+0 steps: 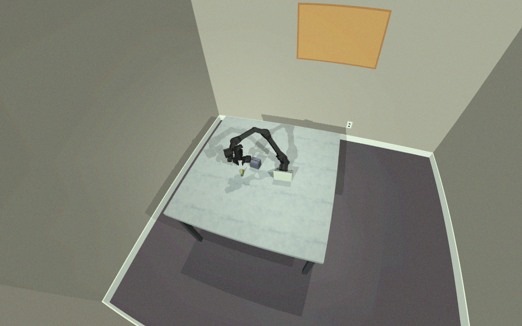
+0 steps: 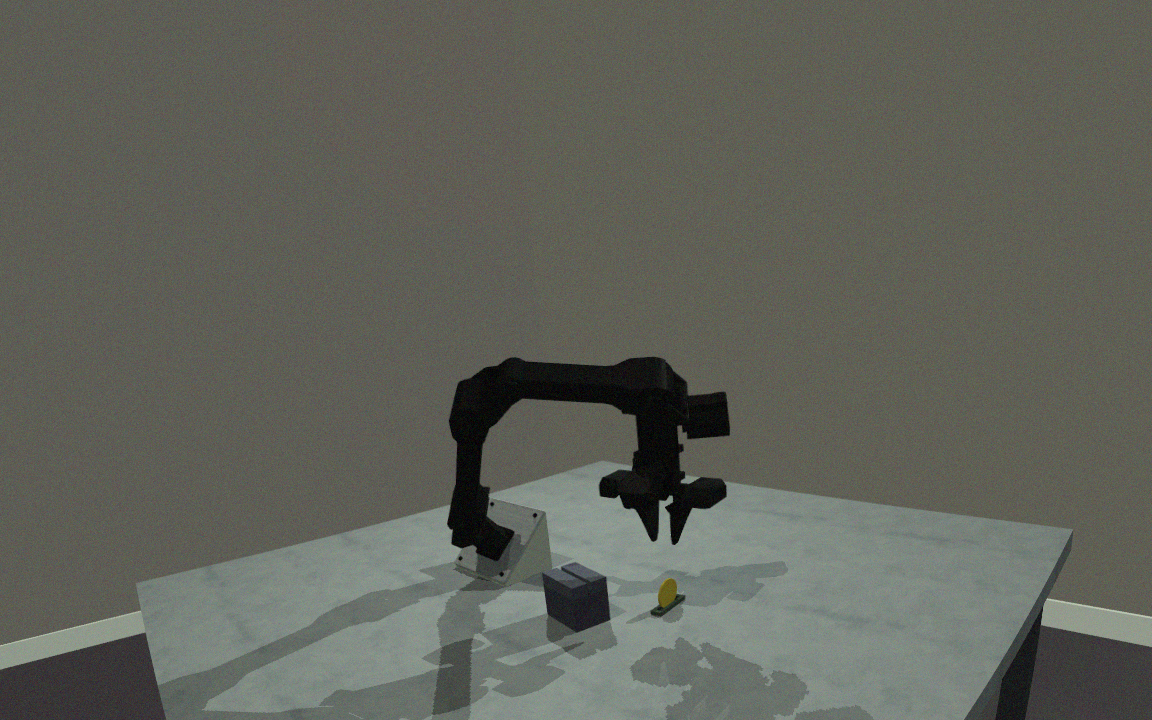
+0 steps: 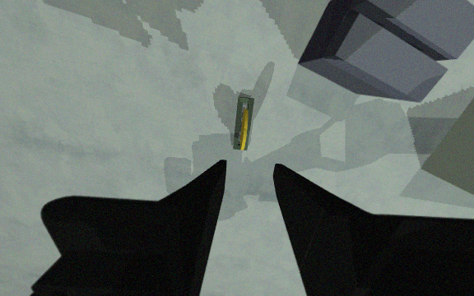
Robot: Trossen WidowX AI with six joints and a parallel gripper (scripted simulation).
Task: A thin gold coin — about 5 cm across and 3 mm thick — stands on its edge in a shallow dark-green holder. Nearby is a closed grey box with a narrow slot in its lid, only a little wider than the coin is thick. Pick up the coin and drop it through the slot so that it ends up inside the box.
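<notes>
The gold coin is 9 cm below my gripper tip.
</notes>
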